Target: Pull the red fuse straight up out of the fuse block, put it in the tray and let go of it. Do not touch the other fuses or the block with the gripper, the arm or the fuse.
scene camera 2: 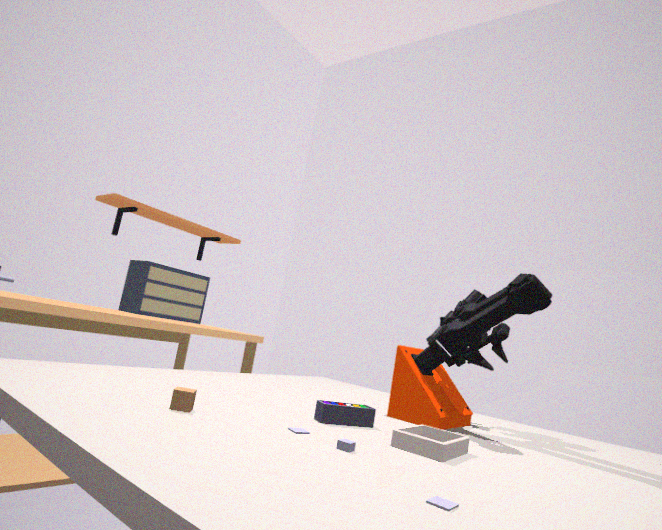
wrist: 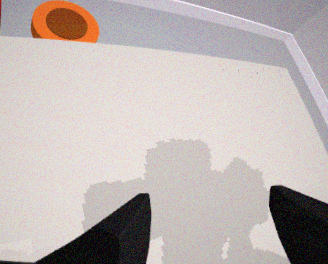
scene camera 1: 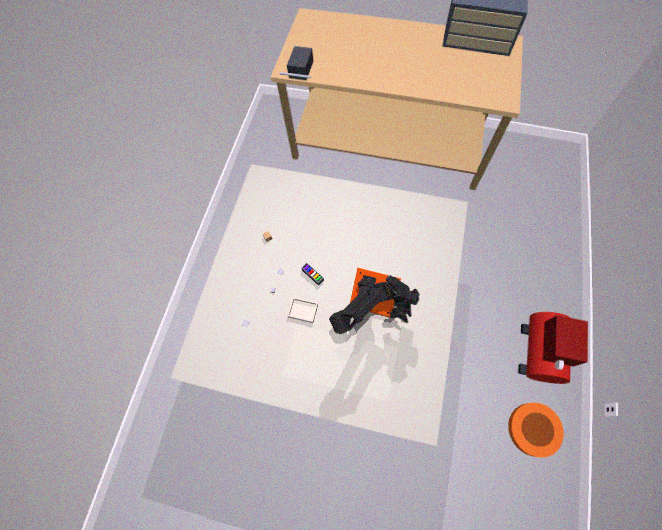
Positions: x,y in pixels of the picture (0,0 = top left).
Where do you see a white tray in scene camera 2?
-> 437,444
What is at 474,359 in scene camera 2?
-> The gripper.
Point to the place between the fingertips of the gripper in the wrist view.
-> At 210,200
